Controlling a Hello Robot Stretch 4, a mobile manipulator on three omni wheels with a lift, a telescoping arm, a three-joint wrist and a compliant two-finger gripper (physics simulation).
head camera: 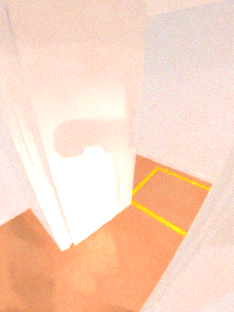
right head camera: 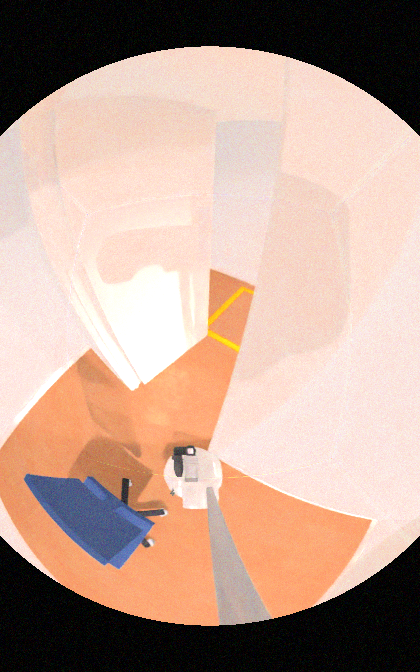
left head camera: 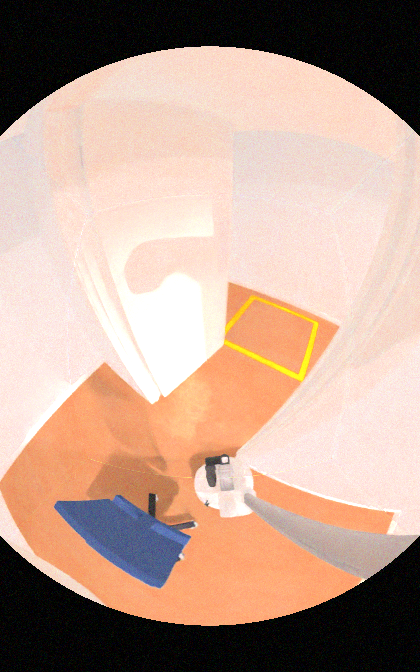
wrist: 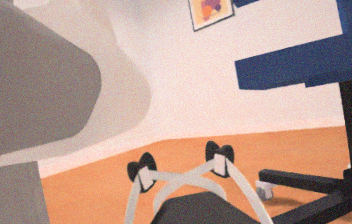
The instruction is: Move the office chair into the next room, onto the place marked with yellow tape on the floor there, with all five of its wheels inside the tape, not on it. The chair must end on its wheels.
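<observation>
The blue office chair stands at the lower left in both side head views, beside the robot's base. Its seat edge, black post and black legs with casters show at the right in the wrist view. The yellow tape outline lies on the floor beyond the opening. All four sides show in the left head view, one corner partly hidden by the white panel. My gripper is open, its two fingertips apart with nothing between them; the chair is to its right, not touching.
A brightly lit white panel stands left of the opening; a wall bounds it on the right. The round white robot base is near that wall's corner. A framed picture hangs on a wall.
</observation>
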